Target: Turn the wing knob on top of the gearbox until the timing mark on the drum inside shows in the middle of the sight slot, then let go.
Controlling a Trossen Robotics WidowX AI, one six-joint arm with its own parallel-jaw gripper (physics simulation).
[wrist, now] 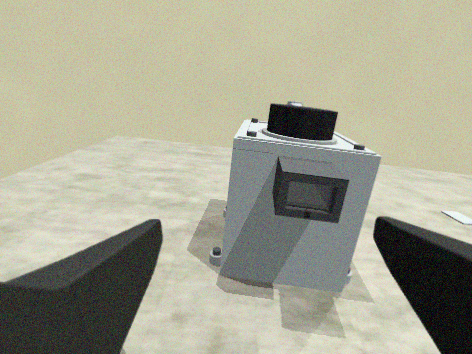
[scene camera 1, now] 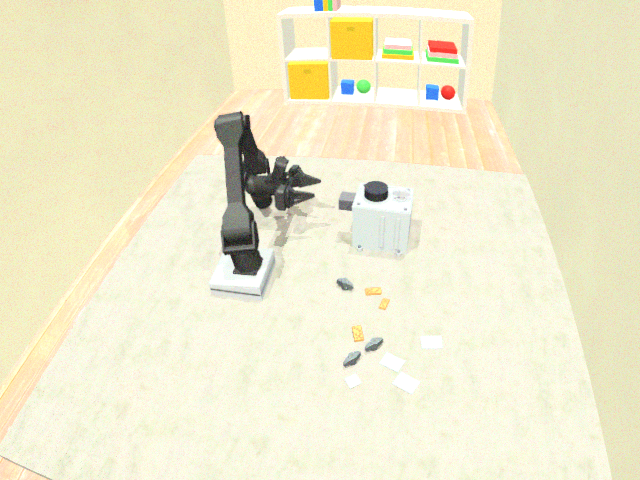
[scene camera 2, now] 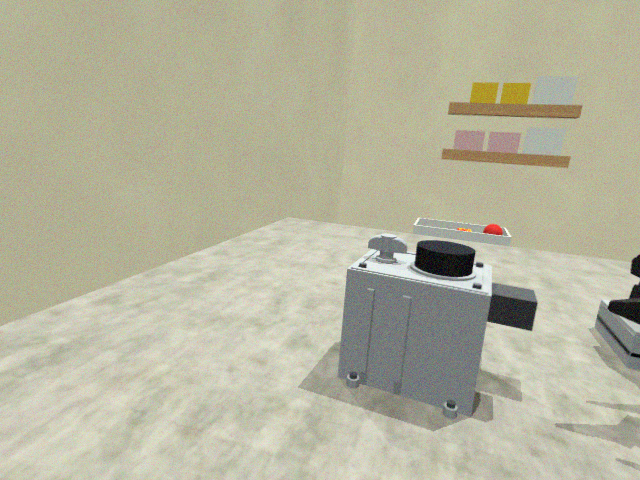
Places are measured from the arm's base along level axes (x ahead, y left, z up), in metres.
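Pixels of known places: gripper, between the fingertips: (wrist: 267,228) (scene camera 1: 318,188) (scene camera 2: 624,328); arm's base, origin of its link: (scene camera 1: 248,266).
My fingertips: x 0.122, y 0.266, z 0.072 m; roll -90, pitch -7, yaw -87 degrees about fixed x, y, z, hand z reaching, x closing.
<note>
Ahead of a thing's pixels: the offset from my fingertips to its top centre. "spot": to the spot under its first point. Level surfaces: height alone.
The pale grey gearbox @(dx +0.167, dy -0.037, dz +0.051 m) (scene camera 1: 381,224) (scene camera 2: 413,330) (wrist: 250,200) stands upright. On its top is a grey wing knob @(dx +0.234, dy -0.039, dz +0.048 m) (scene camera 1: 400,195) (scene camera 2: 387,244); in the wrist view a bit of the knob @(dx +0.222, dy -0.039, dz +0.051 m) (wrist: 295,104) shows behind the black round cap @(spot: dx +0.170, dy -0.056, dz +0.044 m) (scene camera 1: 376,191) (scene camera 2: 445,258) (wrist: 302,121). A dark hood @(spot: dx +0.091, dy -0.055, dz +0.005 m) (scene camera 1: 346,200) (scene camera 2: 511,306) juts from the side facing the arm. Inside it the sight slot @(spot: dx +0.077, dy -0.035, dz -0.011 m) (wrist: 309,194) looks plain grey; I can make out no timing mark on the drum. My gripper (scene camera 1: 316,188) (wrist: 267,228) is open and empty, a short way from the hood, apart from the gearbox.
Dark stones @(dx +0.121, dy -0.251, dz -0.092 m) (scene camera 1: 344,283), orange pieces @(dx +0.193, dy -0.253, dz -0.114 m) (scene camera 1: 373,291) and white cards @(dx +0.348, dy -0.389, dz -0.118 m) (scene camera 1: 431,342) lie on the mat @(dz -0.120 m) (scene camera 1: 180,392). A white tray (scene camera 2: 462,235) holding a red ball (scene camera 2: 493,229) shows behind the gearbox. A white shelf unit (scene camera 1: 374,13) stands at the far end.
</note>
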